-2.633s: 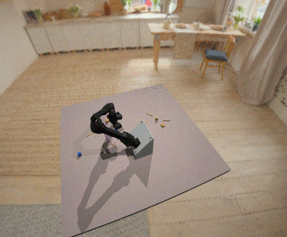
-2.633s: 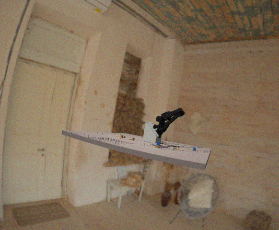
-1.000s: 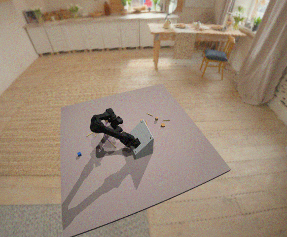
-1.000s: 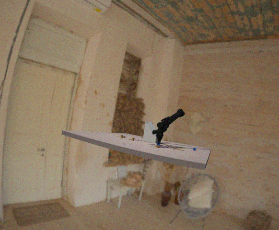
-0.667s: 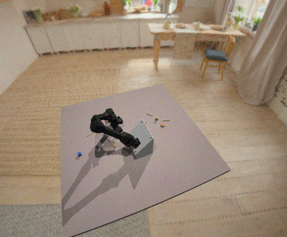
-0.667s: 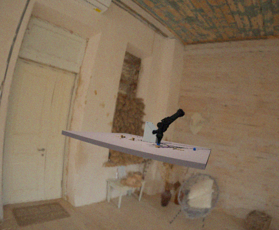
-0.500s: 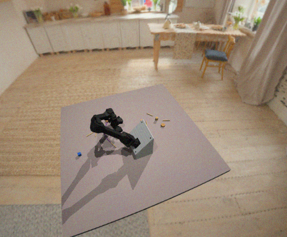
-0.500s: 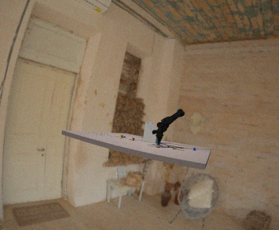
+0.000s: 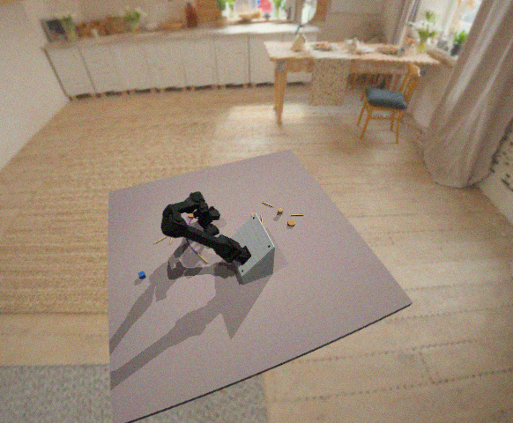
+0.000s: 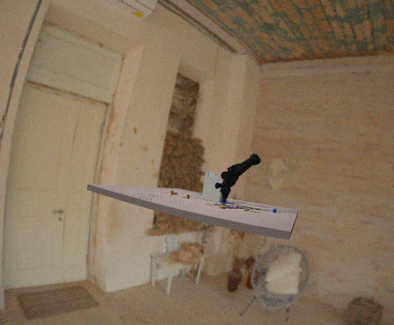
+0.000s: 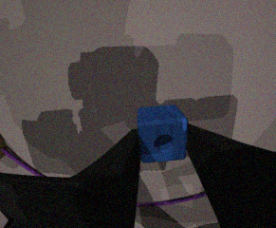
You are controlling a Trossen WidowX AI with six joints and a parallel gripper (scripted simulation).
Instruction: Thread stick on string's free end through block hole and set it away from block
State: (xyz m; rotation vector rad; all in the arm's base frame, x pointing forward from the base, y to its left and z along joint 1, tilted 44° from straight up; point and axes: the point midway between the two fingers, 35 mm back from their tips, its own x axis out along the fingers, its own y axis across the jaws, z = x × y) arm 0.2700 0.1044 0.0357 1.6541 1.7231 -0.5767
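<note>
Now: the blue cube right at my gripper tip. The rest, counted from my gripper tip: round wooden button 180 mm ahead, 40 mm to the left, 20 mm below; then thin wooden stick 110 mm behind, 80 mm to the left, 20 mm below.
</note>
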